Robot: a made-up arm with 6 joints. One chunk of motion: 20 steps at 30 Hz.
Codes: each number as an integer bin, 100 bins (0 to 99) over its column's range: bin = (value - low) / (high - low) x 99, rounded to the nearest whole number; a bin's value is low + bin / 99 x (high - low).
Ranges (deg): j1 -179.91..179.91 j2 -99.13..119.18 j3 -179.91..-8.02 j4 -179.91..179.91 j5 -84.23..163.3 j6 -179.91..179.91
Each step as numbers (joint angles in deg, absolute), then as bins.
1 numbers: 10.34 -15.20 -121.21 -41.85 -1.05 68.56
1 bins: 52 38 34 38 33 68
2 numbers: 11.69 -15.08 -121.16 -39.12 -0.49 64.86
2 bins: 53 38 34 39 33 67
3 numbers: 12.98 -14.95 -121.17 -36.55 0.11 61.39
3 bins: 53 38 34 39 34 66
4 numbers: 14.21 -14.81 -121.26 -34.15 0.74 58.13
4 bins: 53 38 34 40 34 65
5 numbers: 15.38 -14.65 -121.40 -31.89 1.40 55.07
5 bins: 54 38 34 41 34 65
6 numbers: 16.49 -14.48 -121.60 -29.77 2.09 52.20
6 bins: 54 38 34 41 35 64
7 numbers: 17.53 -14.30 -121.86 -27.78 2.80 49.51
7 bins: 54 38 33 42 35 63
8 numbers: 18.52 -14.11 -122.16 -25.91 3.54 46.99
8 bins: 55 39 33 42 35 62
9 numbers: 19.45 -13.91 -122.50 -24.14 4.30 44.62
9 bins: 55 39 33 43 35 62
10 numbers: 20.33 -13.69 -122.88 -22.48 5.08 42.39
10 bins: 55 39 33 43 36 61
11 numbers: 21.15 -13.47 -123.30 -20.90 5.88 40.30
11 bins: 55 39 33 44 36 61
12 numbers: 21.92 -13.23 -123.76 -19.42 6.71 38.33
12 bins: 56 39 32 44 36 60
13 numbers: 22.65 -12.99 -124.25 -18.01 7.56 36.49
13 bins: 56 39 32 45 37 60
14 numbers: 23.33 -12.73 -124.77 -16.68 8.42 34.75
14 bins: 56 39 32 45 37 59
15 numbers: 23.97 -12.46 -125.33 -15.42 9.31 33.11
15 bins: 56 39 31 45 37 59
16 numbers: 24.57 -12.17 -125.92 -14.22 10.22 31.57
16 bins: 56 39 31 46 38 58
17 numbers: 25.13 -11.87 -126.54 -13.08 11.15 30.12
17 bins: 56 40 31 46 38 58
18 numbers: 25.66 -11.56 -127.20 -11.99 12.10 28.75
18 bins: 57 40 30 46 39 57
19 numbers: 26.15 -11.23 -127.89 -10.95 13.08 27.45
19 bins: 57 40 30 46 39 57
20 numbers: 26.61 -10.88 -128.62 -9.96 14.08 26.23
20 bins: 57 40 30 47 39 57
